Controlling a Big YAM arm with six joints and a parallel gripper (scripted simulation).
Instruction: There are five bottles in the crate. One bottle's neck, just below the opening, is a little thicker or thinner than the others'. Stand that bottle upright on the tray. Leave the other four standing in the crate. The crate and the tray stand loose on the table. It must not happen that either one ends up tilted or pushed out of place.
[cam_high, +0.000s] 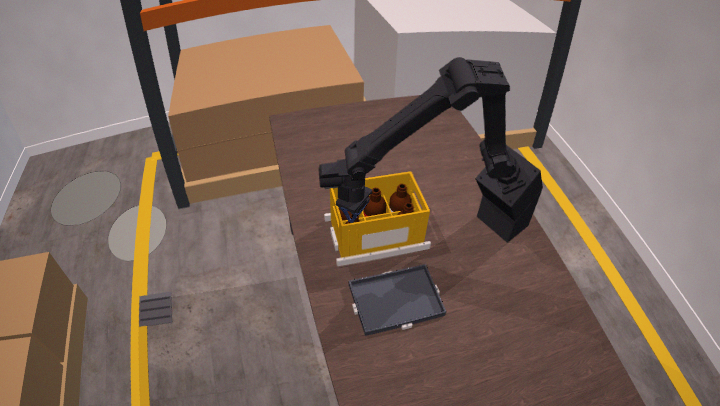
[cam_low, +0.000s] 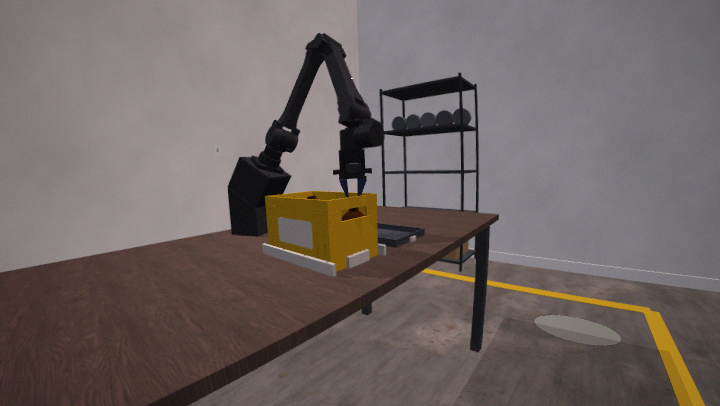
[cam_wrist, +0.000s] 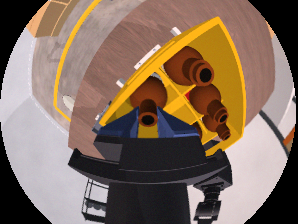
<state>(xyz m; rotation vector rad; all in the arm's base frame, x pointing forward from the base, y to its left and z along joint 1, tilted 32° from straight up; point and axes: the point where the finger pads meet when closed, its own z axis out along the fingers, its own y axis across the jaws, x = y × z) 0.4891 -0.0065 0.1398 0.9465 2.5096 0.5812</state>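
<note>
The glass bottle lies 70 mm below my hand. Round my hand: dark tray: 110 mm behind, 220 mm to the left, 140 mm below; yellow crate: 80 mm behind, 60 mm to the right, 70 mm below.
</note>
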